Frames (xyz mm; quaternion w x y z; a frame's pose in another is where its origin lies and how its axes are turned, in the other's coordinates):
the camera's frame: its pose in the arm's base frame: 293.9 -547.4 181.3 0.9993 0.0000 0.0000 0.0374
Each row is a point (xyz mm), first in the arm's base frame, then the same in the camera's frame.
Working: the arm's base frame: its pose in the camera's frame: -252.2 567.8 -181.3 0.9993 0.0000 0.0000 -0.0374

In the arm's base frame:
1: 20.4 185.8 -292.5
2: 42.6 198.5 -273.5
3: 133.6 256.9 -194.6
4: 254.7 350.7 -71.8
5: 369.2 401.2 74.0
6: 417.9 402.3 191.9
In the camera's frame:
1: -217.9 751.6 -473.8
2: -194.8 762.6 -454.8
3: -99.7 814.0 -375.9
4: 28.0 898.5 -253.1
5: 146.0 940.3 -107.3
6: 194.6 937.8 10.6

